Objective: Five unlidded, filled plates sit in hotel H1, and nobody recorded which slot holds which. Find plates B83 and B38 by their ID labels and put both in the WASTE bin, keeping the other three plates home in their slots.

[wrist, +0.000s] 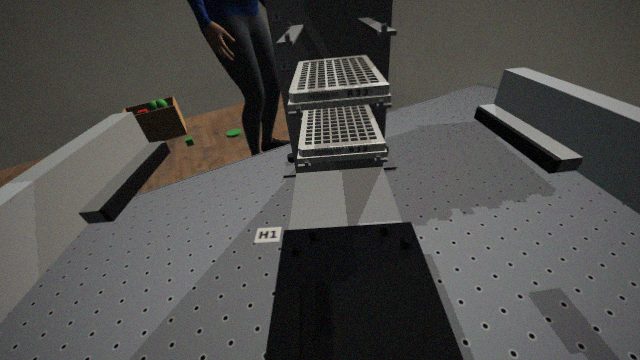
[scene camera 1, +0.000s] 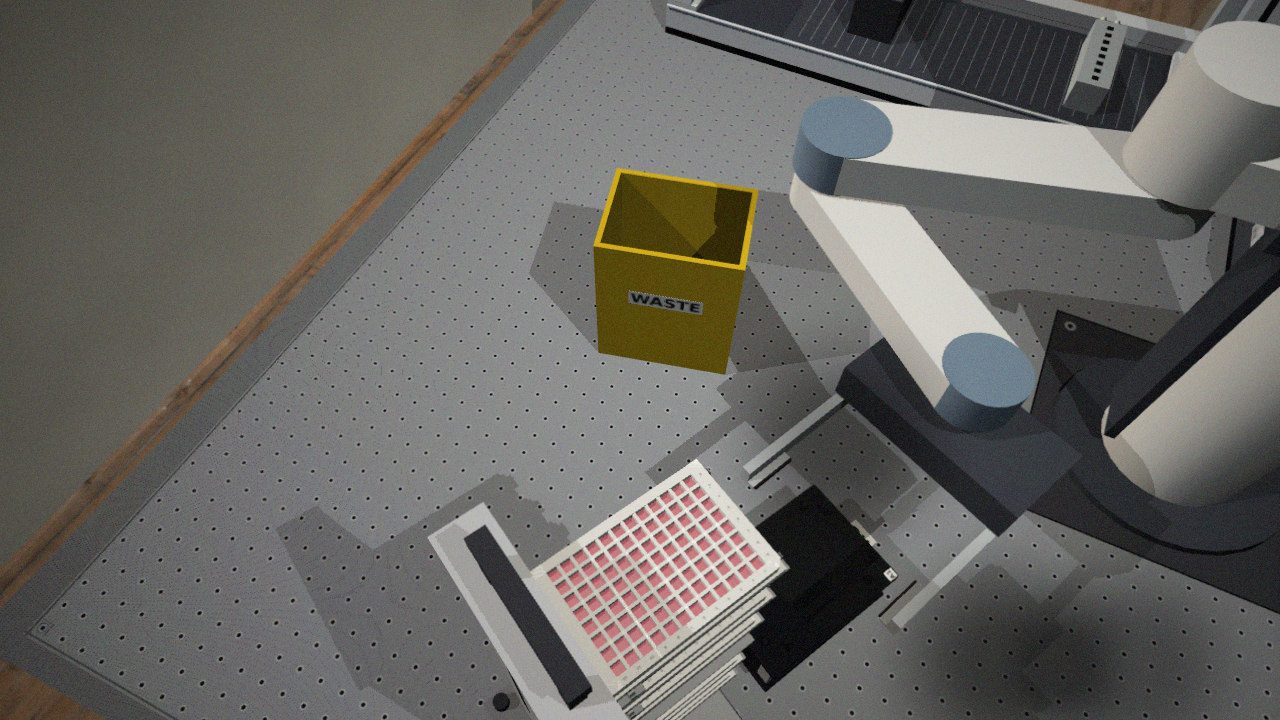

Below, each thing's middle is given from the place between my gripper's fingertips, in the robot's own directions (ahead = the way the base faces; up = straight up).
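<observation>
Plate B83 (scene camera 1: 726,626) is 90 mm ahead of my hand, 140 mm to the left of it and 130 mm above it. As for the plate B38 (wrist: 343,133), my gripper is 80 mm above it, 90 mm short of it and 140 mm to the right of it.
</observation>
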